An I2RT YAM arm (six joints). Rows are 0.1 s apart.
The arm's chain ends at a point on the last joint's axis. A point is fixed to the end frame.
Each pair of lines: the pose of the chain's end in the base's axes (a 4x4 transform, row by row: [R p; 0 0 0 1], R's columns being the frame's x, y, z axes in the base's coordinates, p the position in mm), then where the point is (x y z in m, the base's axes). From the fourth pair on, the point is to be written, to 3 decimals.
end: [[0.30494, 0.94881, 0.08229, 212.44], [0.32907, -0.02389, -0.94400, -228.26], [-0.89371, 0.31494, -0.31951, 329.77], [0, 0, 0, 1]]
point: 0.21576 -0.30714 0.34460
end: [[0.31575, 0.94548, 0.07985, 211.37], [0.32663, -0.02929, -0.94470, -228.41], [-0.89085, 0.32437, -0.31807, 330.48], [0, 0, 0, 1]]
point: 0.21407 -0.30730 0.34539
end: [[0.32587, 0.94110, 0.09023, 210.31], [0.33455, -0.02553, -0.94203, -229.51], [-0.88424, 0.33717, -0.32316, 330.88], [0, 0, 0, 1]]
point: 0.21331 -0.30848 0.34531
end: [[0.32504, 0.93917, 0.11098, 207.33], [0.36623, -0.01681, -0.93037, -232.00], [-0.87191, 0.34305, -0.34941, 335.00], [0, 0, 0, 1]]
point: 0.212 -0.311 0.347
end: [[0.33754, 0.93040, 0.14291, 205.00], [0.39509, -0.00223, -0.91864, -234.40], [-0.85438, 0.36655, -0.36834, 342.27], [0, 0, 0, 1]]
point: 0.211 -0.314 0.353
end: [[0.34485, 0.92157, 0.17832, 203.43], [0.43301, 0.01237, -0.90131, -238.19], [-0.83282, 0.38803, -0.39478, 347.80], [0, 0, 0, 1]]
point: 0.212 -0.318 0.356
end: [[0.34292, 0.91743, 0.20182, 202.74], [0.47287, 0.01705, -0.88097, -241.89], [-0.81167, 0.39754, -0.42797, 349.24], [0, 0, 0, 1]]
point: 0.213 -0.321 0.354
